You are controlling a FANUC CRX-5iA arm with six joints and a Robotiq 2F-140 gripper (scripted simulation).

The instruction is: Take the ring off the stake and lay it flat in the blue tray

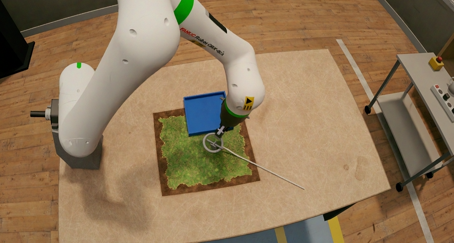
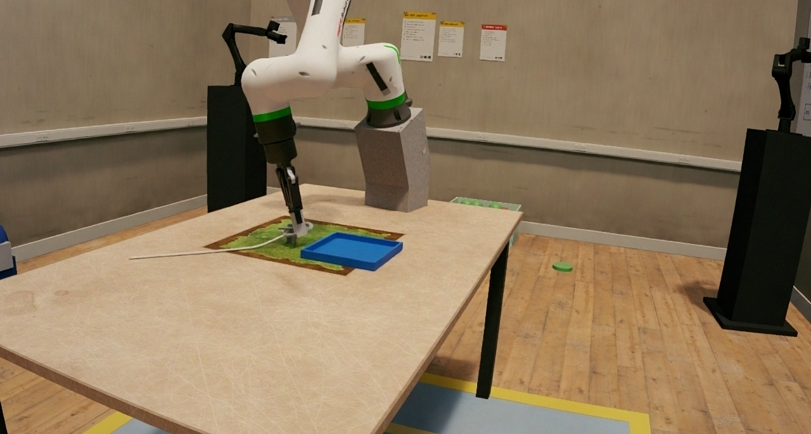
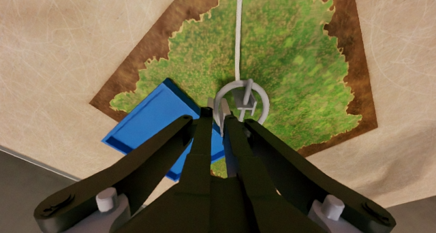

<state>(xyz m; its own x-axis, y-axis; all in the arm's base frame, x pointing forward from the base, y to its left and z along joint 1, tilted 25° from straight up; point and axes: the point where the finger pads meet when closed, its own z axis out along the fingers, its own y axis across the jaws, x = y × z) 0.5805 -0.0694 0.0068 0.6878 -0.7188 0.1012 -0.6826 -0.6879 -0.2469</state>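
The grey T-topped stake is 30 mm behind my hand, 30 mm to the right of it and 40 mm below it. Also, from my hand: white ring (30 mm behind, 20 mm to the right, 30 mm below); mat (70 mm behind, 80 mm below); blue tray (20 mm behind, 140 mm to the left, 60 mm below).
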